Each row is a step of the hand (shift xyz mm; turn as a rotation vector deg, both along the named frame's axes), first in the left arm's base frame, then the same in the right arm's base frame.
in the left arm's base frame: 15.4 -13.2 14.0 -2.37 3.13 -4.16
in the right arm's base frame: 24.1 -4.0 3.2 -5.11 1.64 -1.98
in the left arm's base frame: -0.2 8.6 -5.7 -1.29 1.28 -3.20
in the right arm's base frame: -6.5 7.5 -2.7 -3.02 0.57 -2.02
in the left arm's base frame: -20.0 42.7 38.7 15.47 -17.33 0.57
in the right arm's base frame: -16.6 24.8 53.2 19.84 -6.98 -9.88
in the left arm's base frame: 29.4 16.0 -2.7 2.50 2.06 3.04
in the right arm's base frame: 14.5 28.9 -9.2 2.42 2.92 2.31
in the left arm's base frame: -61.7 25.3 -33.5 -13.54 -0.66 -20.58
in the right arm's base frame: -74.1 -8.5 0.0 -19.58 -6.66 -13.39
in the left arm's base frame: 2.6 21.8 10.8 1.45 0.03 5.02
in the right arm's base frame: -2.6 19.6 14.4 3.40 0.56 3.93
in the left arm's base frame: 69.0 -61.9 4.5 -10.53 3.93 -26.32
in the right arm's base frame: 82.6 -18.0 -38.2 -21.90 -0.95 -18.40
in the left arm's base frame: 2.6 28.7 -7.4 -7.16 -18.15 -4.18
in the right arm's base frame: -14.0 26.3 0.1 0.53 -19.07 -5.85
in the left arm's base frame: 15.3 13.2 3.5 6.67 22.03 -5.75
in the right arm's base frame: 7.6 19.0 0.9 -7.15 22.55 -1.76
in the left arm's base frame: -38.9 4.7 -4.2 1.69 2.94 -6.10
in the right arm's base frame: -34.1 -15.7 12.1 -2.77 3.64 -5.27
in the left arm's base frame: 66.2 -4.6 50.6 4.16 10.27 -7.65
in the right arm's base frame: 76.3 27.9 19.0 -4.79 11.25 -5.63
